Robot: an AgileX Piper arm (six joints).
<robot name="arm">
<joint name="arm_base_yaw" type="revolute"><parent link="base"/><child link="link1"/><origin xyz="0 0 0.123"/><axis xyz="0 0 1"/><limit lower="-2.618" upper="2.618"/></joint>
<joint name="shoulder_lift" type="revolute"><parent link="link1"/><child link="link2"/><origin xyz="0 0 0"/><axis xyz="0 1 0"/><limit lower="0" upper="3.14"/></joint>
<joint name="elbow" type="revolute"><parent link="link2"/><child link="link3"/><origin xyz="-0.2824 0 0.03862"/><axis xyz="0 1 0"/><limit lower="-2.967" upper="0"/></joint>
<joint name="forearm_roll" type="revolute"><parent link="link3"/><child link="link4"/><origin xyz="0.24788 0 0.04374"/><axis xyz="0.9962 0 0.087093"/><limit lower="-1.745" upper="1.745"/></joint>
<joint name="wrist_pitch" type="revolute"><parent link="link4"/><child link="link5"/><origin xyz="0 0 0"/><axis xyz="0 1 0"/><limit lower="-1.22" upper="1.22"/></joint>
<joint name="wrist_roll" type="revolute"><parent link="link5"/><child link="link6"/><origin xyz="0.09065 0 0.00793"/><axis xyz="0.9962 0 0.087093"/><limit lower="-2.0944" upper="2.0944"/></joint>
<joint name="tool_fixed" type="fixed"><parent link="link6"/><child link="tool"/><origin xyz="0 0 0" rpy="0 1.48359 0"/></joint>
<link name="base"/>
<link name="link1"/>
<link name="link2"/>
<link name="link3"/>
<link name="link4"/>
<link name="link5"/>
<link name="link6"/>
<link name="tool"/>
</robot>
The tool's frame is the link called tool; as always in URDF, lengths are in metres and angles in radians.
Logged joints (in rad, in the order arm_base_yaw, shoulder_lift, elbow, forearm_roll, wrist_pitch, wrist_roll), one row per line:
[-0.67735 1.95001 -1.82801 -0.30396 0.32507 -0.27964]
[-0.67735 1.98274 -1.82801 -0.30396 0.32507 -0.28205]
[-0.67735 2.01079 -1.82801 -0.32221 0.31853 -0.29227]
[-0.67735 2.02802 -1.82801 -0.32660 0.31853 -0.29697]
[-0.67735 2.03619 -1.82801 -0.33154 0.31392 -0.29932]
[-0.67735 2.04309 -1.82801 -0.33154 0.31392 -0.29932]
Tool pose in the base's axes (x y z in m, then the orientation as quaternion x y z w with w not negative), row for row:
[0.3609 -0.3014 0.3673 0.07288 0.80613 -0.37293 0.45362]
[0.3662 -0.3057 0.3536 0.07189 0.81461 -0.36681 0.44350]
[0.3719 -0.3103 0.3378 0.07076 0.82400 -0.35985 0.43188]
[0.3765 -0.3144 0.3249 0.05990 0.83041 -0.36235 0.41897]
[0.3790 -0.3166 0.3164 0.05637 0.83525 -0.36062 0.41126]
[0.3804 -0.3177 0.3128 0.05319 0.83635 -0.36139 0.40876]
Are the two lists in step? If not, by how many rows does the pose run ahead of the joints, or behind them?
The pose runs 1 row behind the joints: the pose in row i belongs to the joints in row i - 1.
